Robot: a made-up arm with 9 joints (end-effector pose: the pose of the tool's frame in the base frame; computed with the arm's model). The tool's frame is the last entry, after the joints.
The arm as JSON. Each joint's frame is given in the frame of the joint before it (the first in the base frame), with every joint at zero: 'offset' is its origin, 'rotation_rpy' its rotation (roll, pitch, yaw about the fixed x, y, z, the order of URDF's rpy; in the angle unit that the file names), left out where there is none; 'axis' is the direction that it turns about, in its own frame. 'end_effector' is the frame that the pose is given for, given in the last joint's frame.
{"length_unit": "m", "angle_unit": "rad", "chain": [
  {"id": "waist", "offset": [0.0, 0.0, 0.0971], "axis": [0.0, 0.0, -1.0]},
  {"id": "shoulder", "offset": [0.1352, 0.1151, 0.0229], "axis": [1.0, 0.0, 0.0]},
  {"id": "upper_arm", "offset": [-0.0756, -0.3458, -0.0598], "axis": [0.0, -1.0, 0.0]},
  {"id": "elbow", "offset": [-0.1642, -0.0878, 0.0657], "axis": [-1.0, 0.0, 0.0]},
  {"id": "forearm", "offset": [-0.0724, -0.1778, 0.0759], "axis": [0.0, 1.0, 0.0]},
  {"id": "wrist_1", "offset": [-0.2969, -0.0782, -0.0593], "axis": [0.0, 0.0, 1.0]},
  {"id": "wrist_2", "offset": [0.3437, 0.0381, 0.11], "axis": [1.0, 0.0, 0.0]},
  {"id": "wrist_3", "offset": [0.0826, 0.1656, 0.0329], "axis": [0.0, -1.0, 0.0]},
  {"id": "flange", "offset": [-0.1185, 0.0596, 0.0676], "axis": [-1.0, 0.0, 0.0]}
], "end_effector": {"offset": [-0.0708, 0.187, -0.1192]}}
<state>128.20 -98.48 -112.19 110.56 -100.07 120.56 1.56 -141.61 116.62</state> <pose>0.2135 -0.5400 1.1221 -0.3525 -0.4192 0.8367 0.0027</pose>
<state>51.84 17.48 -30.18 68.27 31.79 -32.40 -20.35 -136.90 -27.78</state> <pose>-0.2098 -0.5286 -0.0918 -0.1052 -0.5567 0.7388 0.3650</pose>
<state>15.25 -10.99 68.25 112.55 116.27 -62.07 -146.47 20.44 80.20</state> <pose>-0.3372 0.3110 0.2255 0.0156 0.8631 0.4947 0.1007</pose>
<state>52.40 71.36 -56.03 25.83 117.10 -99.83 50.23 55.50 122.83</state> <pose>-0.1571 -0.6778 -0.5840 -0.9301 0.3195 0.1365 0.1189</pose>
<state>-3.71 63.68 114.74 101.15 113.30 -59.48 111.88 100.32 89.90</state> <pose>-0.6163 0.3182 -0.4384 0.1618 -0.5569 0.5114 0.6341</pose>
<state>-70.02 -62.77 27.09 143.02 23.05 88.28 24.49 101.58 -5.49</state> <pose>0.5963 -0.7888 0.0385 -0.6860 -0.4292 0.5335 0.2462</pose>
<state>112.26 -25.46 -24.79 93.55 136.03 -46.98 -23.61 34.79 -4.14</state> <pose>0.1142 0.2733 0.6175 -0.0492 -0.8720 0.0648 0.4827</pose>
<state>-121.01 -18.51 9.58 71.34 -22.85 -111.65 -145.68 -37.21 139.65</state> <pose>0.6354 -0.1886 0.7652 0.8012 -0.5295 0.2756 0.0429</pose>
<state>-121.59 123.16 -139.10 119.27 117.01 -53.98 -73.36 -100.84 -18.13</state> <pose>-0.6442 0.5879 -0.1069 -0.1131 -0.4847 0.0095 0.8673</pose>
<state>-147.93 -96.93 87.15 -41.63 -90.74 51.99 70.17 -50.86 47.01</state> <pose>0.1373 0.4563 0.5862 -0.2845 0.5868 -0.0523 0.7563</pose>
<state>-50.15 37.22 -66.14 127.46 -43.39 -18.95 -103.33 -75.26 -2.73</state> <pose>0.4423 0.1765 -0.1379 -0.4774 -0.6491 -0.0182 0.5920</pose>
